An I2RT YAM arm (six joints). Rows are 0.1 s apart.
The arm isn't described. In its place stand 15 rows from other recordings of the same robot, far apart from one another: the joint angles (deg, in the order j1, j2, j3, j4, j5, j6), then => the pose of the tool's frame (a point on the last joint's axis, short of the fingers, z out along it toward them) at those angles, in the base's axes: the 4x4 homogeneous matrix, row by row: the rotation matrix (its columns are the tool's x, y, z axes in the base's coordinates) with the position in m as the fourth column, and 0 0 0 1 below.
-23.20, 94.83, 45.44, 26.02, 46.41, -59.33 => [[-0.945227 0.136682 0.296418 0.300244], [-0.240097 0.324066 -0.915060 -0.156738], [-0.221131 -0.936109 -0.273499 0.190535], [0 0 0 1]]
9.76, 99.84, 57.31, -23.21, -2.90, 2.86 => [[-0.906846 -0.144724 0.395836 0.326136], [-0.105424 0.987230 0.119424 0.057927], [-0.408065 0.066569 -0.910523 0.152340], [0 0 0 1]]
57.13, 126.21, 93.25, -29.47, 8.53, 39.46 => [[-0.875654 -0.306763 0.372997 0.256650], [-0.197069 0.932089 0.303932 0.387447], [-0.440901 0.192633 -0.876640 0.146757], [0 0 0 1]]
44.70, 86.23, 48.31, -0.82, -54.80, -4.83 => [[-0.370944 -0.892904 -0.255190 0.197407], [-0.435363 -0.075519 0.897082 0.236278], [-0.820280 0.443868 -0.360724 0.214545], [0 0 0 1]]
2.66, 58.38, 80.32, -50.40, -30.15, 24.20 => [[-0.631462 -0.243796 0.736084 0.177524], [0.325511 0.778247 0.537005 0.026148], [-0.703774 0.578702 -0.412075 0.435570], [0 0 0 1]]
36.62, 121.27, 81.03, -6.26, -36.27, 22.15 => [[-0.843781 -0.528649 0.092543 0.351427], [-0.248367 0.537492 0.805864 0.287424], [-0.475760 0.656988 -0.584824 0.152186], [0 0 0 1]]
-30.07, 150.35, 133.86, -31.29, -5.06, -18.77 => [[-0.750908 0.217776 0.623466 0.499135], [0.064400 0.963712 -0.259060 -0.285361], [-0.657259 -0.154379 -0.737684 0.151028], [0 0 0 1]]
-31.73, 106.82, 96.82, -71.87, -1.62, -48.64 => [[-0.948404 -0.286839 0.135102 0.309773], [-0.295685 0.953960 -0.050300 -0.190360], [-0.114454 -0.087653 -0.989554 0.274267], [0 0 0 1]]
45.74, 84.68, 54.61, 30.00, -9.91, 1.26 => [[-0.019007 -0.825388 0.564246 0.237565], [0.011533 0.564130 0.825606 0.252561], [-0.999753 0.022200 -0.001204 0.305397], [0 0 0 1]]
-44.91, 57.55, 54.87, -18.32, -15.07, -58.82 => [[-0.567566 0.046804 0.821997 0.167343], [-0.600696 0.659233 -0.452300 -0.153748], [-0.563057 -0.750481 -0.346043 0.345921], [0 0 0 1]]
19.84, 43.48, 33.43, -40.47, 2.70, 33.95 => [[-0.775860 0.147613 0.613394 0.141484], [0.313112 0.934151 0.171240 0.049267], [-0.547725 0.324919 -0.770990 0.226922], [0 0 0 1]]
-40.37, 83.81, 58.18, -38.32, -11.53, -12.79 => [[-0.793189 0.402157 0.457298 0.222656], [0.389635 0.912251 -0.126425 -0.179954], [-0.468013 0.077900 -0.880281 0.226262], [0 0 0 1]]
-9.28, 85.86, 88.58, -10.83, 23.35, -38.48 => [[-0.442077 0.332413 0.833108 0.341597], [-0.506622 0.673928 -0.537731 -0.070113], [-0.740204 -0.659790 -0.129520 0.433321], [0 0 0 1]]
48.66, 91.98, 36.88, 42.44, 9.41, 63.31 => [[-0.632659 -0.156028 0.758550 0.219023], [0.615305 0.493505 0.614697 0.240147], [-0.470258 0.855633 -0.216216 0.186820], [0 0 0 1]]
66.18, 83.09, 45.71, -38.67, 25.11, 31.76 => [[-0.747534 -0.462886 0.476371 0.112750], [-0.513143 0.857836 0.028315 0.217992], [-0.421755 -0.223280 -0.878789 0.171421], [0 0 0 1]]
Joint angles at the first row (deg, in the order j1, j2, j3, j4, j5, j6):
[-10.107, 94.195, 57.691, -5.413, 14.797, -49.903]
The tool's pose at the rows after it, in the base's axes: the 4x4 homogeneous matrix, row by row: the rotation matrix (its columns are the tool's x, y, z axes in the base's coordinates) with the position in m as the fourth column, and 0 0 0 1 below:
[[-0.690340 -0.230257 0.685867 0.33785], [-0.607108 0.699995 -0.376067 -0.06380], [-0.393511 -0.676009 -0.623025 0.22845], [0 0 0 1]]
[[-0.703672 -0.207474 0.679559 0.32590], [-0.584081 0.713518 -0.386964 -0.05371], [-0.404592 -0.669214 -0.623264 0.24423], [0 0 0 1]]
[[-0.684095 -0.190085 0.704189 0.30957], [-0.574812 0.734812 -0.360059 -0.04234], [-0.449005 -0.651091 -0.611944 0.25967], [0 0 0 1]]
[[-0.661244 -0.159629 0.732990 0.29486], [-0.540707 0.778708 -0.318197 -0.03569], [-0.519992 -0.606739 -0.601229 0.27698], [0 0 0 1]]
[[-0.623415 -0.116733 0.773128 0.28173], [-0.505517 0.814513 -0.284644 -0.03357], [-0.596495 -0.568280 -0.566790 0.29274], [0 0 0 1]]
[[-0.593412 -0.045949 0.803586 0.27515], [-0.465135 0.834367 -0.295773 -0.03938], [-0.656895 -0.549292 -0.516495 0.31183], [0 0 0 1]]
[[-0.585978 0.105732 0.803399 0.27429], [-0.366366 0.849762 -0.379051 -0.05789], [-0.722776 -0.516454 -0.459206 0.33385], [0 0 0 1]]
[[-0.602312 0.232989 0.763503 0.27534], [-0.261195 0.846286 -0.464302 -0.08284], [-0.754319 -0.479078 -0.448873 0.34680], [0 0 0 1]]
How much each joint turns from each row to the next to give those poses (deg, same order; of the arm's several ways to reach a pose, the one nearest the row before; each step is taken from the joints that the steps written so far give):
[0.970, -3.884, 0.586, -2.767, 0.414, 2.615]
[1.597, -3.824, 0.144, -4.460, 1.914, 2.659]
[1.616, -4.971, -1.152, -2.794, -0.539, 2.544]
[0.745, -4.424, 0.034, -3.172, -2.065, 3.920]
[-0.089, -4.056, -0.340, -0.774, -2.254, 3.155]
[-1.406, -2.234, 1.534, -0.131, -0.708, 2.194]
[-3.569, -0.003, 3.613, 0.044, 1.747, 4.291]
[-4.718, 1.803, 3.946, -1.617, 1.258, 3.604]

